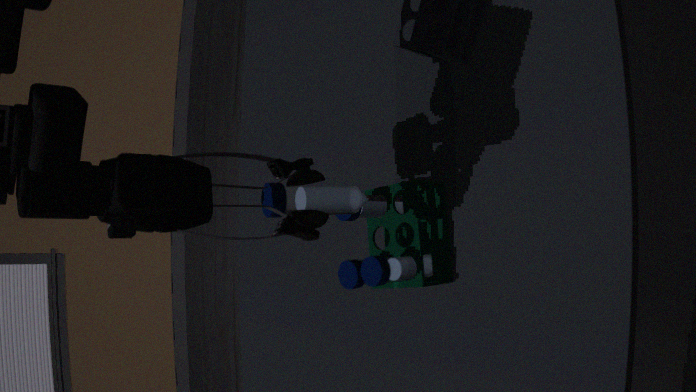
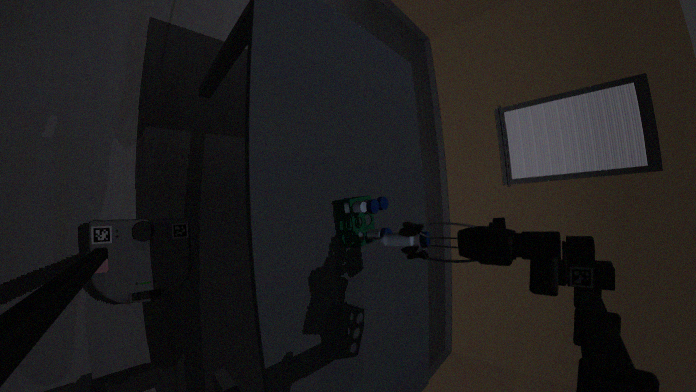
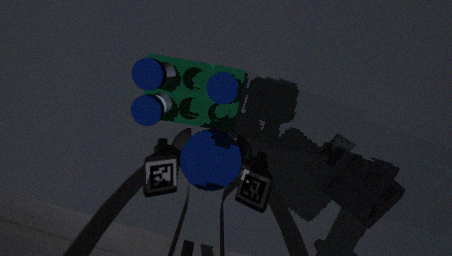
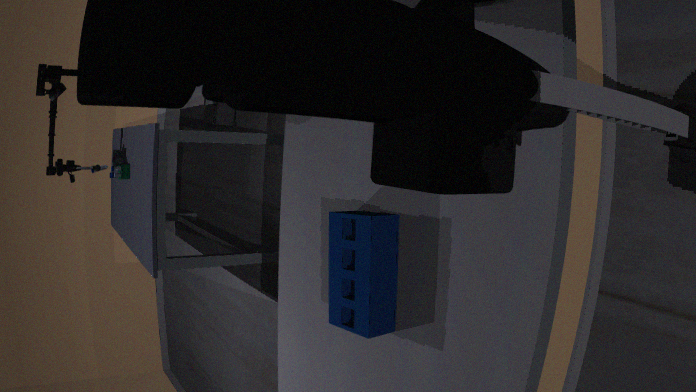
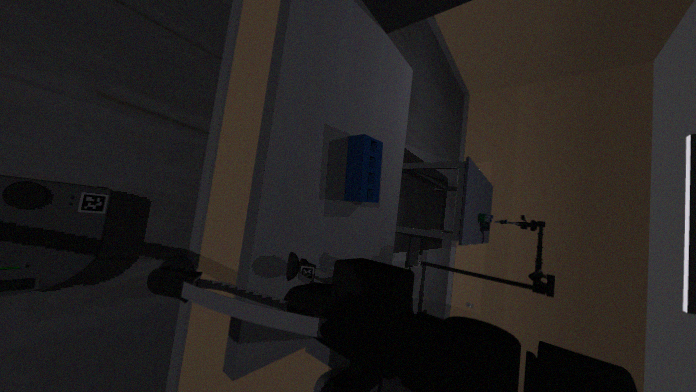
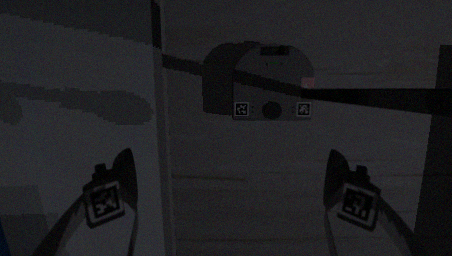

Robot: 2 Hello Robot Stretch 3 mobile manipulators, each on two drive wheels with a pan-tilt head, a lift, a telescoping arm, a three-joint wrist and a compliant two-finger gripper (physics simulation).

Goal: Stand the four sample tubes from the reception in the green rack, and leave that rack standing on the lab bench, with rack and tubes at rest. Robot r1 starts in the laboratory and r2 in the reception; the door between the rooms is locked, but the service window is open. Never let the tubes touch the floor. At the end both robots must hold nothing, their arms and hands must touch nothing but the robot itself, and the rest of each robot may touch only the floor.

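The green rack (image 1: 393,220) (image 2: 370,225) (image 3: 200,94) (image 4: 126,171) (image 5: 483,218) stands on the lab bench (image 1: 525,325) (image 2: 320,125). Three blue-capped tubes stand in it: two (image 3: 148,74) (image 3: 146,110) at one end, and one (image 3: 222,87) at the other. My r1 gripper (image 1: 306,199) (image 2: 414,240) (image 3: 213,145) is shut on a fourth blue-capped tube (image 1: 332,200) (image 2: 397,240) (image 3: 210,161). It holds it upright above the bench, beside the rack end with the single tube; exact clearance is unclear. My r2 gripper (image 6: 231,175) is open and empty, over the table's edge.
A dark, shadowed rack with round holes (image 2: 350,340) stands on the bench beyond the green rack. A blue rack (image 4: 384,275) (image 5: 357,167) with square openings stands on the pale reception table (image 4: 485,300) (image 5: 310,75). The r2 base (image 6: 275,85) is on the floor beside the table.
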